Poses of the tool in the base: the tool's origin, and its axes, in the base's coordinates. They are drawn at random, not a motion.
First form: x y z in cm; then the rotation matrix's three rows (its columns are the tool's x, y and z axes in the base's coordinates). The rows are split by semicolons.
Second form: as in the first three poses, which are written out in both.
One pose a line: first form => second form
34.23 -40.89 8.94; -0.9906 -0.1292 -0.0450; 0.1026 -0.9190 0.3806; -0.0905 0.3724 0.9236 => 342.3 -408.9 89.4; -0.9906 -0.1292 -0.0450; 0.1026 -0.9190 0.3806; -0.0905 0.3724 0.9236
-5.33 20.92 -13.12; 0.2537 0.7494 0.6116; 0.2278 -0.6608 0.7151; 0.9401 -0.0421 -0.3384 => -53.3 209.2 -131.2; 0.2537 0.7494 0.6116; 0.2278 -0.6608 0.7151; 0.9401 -0.0421 -0.3384
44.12 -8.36 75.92; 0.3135 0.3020 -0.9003; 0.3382 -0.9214 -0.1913; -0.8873 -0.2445 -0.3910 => 441.2 -83.6 759.2; 0.3135 0.3020 -0.9003; 0.3382 -0.9214 -0.1913; -0.8873 -0.2445 -0.3910
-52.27 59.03 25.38; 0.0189 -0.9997 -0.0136; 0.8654 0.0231 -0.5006; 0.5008 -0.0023 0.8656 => -522.7 590.3 253.8; 0.0189 -0.9997 -0.0136; 0.8654 0.0231 -0.5006; 0.5008 -0.0023 0.8656
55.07 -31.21 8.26; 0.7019 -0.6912 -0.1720; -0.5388 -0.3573 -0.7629; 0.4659 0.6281 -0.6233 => 550.7 -312.1 82.6; 0.7019 -0.6912 -0.1720; -0.5388 -0.3573 -0.7629; 0.4659 0.6281 -0.6233
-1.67 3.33 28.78; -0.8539 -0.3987 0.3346; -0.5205 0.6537 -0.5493; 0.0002 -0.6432 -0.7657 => -16.7 33.3 287.8; -0.8539 -0.3987 0.3346; -0.5205 0.6537 -0.5493; 0.0002 -0.6432 -0.7657
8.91 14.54 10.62; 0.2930 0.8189 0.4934; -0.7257 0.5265 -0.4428; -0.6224 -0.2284 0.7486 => 89.1 145.4 106.2; 0.2930 0.8189 0.4934; -0.7257 0.5265 -0.4428; -0.6224 -0.2284 0.7486
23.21 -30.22 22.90; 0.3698 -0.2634 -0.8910; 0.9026 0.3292 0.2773; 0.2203 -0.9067 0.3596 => 232.1 -302.2 229.0; 0.3698 -0.2634 -0.8910; 0.9026 0.3292 0.2773; 0.2203 -0.9067 0.3596
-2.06 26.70 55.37; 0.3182 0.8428 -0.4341; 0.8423 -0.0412 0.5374; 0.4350 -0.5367 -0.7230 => -20.6 267.0 553.7; 0.3182 0.8428 -0.4341; 0.8423 -0.0412 0.5374; 0.4350 -0.5367 -0.7230
